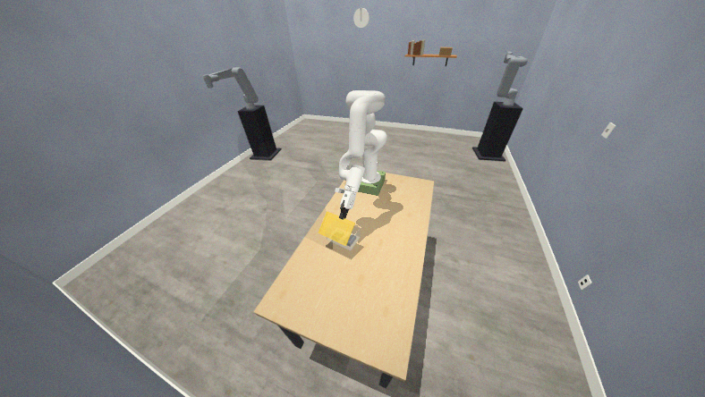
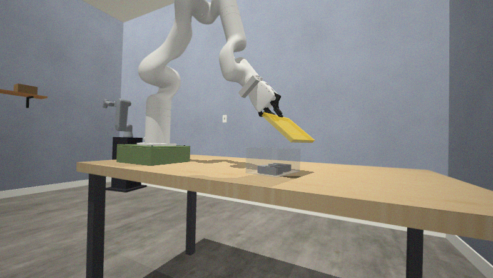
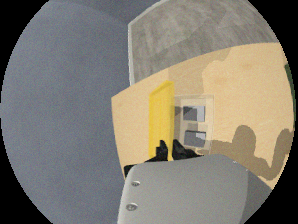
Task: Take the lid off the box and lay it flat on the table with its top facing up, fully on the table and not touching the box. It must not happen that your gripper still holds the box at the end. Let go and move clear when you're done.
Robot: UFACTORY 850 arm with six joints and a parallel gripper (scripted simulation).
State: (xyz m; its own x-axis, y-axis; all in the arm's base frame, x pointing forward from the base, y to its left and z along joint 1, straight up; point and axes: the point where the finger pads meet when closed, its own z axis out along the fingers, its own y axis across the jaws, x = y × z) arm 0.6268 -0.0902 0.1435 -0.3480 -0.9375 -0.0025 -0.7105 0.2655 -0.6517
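Right now my hand is 60 mm short of the yellow lid, 50 mm above it and 30 mm to the left of it. Round my hand: clear box (180 mm below, 10 mm to the right).
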